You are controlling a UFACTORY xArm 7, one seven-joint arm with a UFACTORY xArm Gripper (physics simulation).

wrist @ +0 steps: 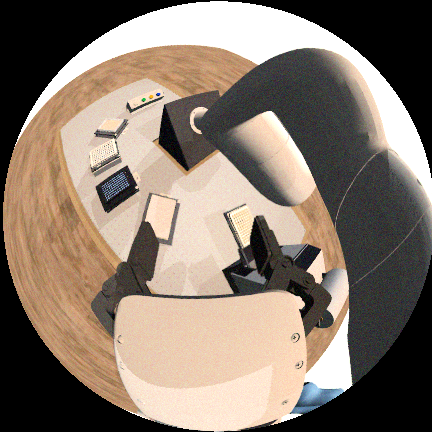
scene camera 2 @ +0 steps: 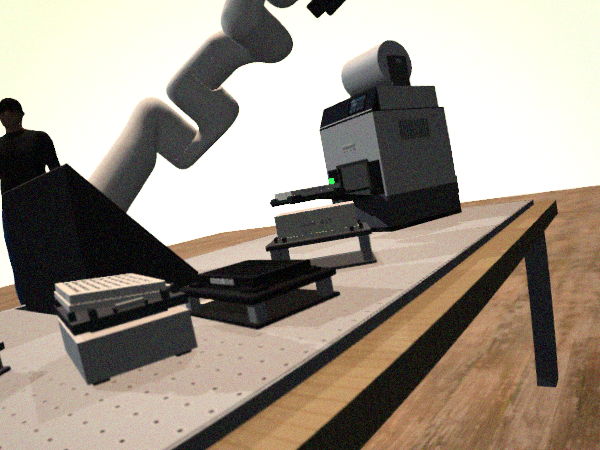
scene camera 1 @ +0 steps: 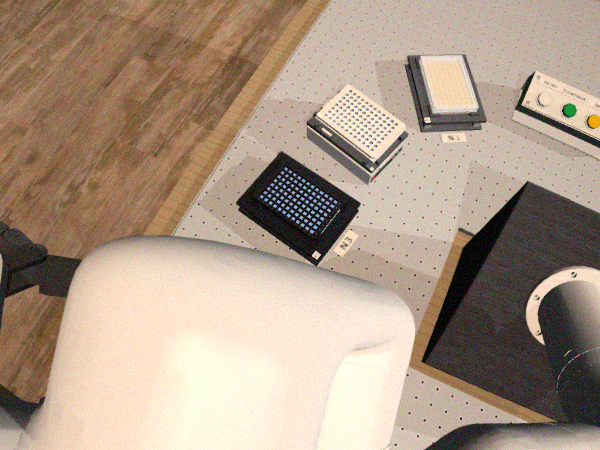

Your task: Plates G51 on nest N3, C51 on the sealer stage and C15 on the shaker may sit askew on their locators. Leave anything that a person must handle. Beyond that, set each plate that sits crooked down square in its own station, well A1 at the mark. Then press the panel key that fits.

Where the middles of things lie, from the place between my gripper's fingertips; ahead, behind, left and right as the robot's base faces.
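From the cream plate (wrist: 159, 213), my gripper is 36 cm above, and I see that it is also 8 cm to the left of the plate and 3 cm past it.
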